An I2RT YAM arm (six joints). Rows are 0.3 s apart.
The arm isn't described. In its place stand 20 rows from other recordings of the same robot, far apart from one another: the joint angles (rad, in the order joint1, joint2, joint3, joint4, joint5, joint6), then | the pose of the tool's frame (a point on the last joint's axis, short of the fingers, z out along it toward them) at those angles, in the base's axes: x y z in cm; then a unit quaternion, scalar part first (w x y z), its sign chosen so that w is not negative.
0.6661, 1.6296, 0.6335, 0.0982, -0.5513, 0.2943 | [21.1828, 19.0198, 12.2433, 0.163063, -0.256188, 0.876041, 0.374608]
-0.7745, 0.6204, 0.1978, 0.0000, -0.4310, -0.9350 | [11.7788, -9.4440, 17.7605, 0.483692, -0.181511, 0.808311, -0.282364]
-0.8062, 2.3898, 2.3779, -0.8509, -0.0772, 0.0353 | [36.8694, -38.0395, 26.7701, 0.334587, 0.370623, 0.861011, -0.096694]
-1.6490, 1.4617, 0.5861, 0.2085, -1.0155, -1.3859 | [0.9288, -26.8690, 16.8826, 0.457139, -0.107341, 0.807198, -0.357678]
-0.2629, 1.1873, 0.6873, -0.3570, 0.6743, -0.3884 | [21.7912, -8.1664, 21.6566, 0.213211, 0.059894, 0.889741, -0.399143]
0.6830, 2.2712, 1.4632, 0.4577, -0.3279, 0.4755 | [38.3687, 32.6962, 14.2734, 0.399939, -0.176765, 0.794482, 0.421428]
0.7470, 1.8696, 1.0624, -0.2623, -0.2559, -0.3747 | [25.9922, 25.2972, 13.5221, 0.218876, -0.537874, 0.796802, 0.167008]
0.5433, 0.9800, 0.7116, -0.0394, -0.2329, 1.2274 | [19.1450, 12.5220, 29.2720, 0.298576, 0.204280, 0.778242, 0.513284]
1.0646, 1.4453, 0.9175, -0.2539, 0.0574, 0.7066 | [15.0431, 26.7140, 22.6700, 0.263664, -0.153444, 0.910010, 0.280745]
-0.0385, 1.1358, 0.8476, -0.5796, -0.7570, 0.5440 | [22.6042, 1.5760, 26.4608, 0.223013, 0.128639, 0.872199, 0.415916]
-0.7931, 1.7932, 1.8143, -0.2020, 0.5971, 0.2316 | [28.2996, -31.5916, 41.7544, 0.525460, 0.524043, 0.547513, -0.386652]
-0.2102, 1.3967, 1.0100, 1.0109, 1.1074, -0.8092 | [28.3587, -9.3066, 38.9231, 0.543900, 0.332805, 0.508547, -0.578614]
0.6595, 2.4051, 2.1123, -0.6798, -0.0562, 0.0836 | [41.6968, 32.5808, 18.7038, 0.264697, -0.279210, 0.913546, 0.131953]
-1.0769, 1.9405, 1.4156, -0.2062, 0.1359, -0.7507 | [20.3782, -38.8667, 21.5852, 0.199283, 0.175243, 0.894459, -0.359889]
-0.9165, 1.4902, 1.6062, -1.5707, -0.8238, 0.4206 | [17.0764, -17.9717, 36.7070, 0.149625, 0.548823, 0.732274, 0.374407]
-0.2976, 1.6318, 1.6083, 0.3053, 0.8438, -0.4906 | [35.1906, -13.5755, 45.8394, 0.578930, 0.273016, 0.577105, -0.507200]
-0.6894, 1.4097, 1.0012, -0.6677, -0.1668, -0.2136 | [21.8364, -17.2343, 23.5794, 0.254731, 0.207882, 0.943800, -0.033757]
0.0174, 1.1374, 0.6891, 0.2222, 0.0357, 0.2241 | [26.2697, 0.3301, 27.6408, 0.619873, 0.091758, 0.776916, 0.061149]
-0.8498, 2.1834, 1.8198, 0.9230, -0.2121, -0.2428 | [34.5160, -38.1396, 35.6177, 0.769946, 0.055591, 0.487357, -0.408137]
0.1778, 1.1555, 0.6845, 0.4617, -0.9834, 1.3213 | [24.3534, 7.3871, 29.6480, 0.225648, 0.059417, 0.706432, 0.668211]
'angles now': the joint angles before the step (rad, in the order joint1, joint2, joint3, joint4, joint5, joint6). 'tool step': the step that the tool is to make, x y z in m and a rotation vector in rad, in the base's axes. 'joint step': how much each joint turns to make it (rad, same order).
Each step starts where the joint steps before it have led.
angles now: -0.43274 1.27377 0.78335 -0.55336 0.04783 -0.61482
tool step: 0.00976 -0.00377 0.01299 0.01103 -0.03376 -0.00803
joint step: 0.00034 0.02265 0.06297 -0.01508 -0.01643 0.01961
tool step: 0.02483 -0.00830 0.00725 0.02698 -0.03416 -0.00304
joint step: 0.00677 0.09377 0.09602 0.01709 -0.02756 0.02895
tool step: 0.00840 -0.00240 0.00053 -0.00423 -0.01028 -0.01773
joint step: 0.00603 0.03055 0.02466 0.01680 0.01266 0.02011
